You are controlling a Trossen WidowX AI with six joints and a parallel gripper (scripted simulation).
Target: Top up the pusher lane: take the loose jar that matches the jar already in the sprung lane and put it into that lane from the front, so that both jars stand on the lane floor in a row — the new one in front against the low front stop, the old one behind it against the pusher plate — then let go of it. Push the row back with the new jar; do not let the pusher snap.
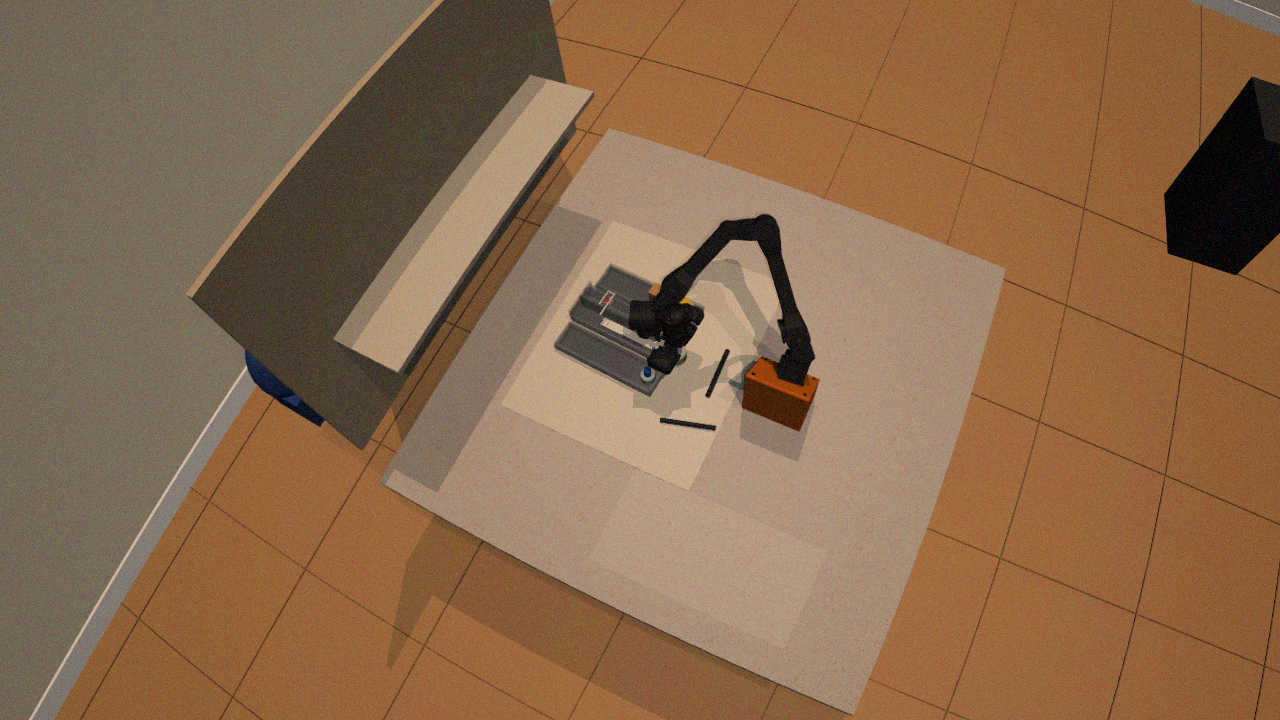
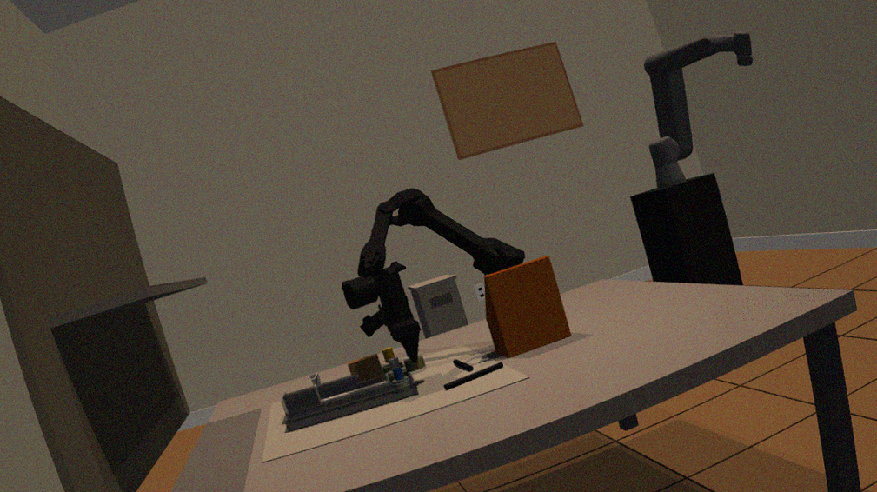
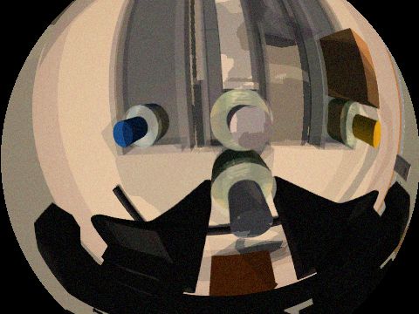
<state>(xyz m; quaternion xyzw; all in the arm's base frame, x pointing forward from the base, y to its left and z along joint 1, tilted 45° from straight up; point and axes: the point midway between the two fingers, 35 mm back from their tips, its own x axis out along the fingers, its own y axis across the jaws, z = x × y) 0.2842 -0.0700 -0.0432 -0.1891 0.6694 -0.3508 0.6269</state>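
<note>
My gripper tip is 100 mm short of the cream mat, 30 mm to the left of it and 50 mm above it. Round my gripper tip: shelf 540 mm ahead, 90 mm to the right, 320 mm above.
</note>
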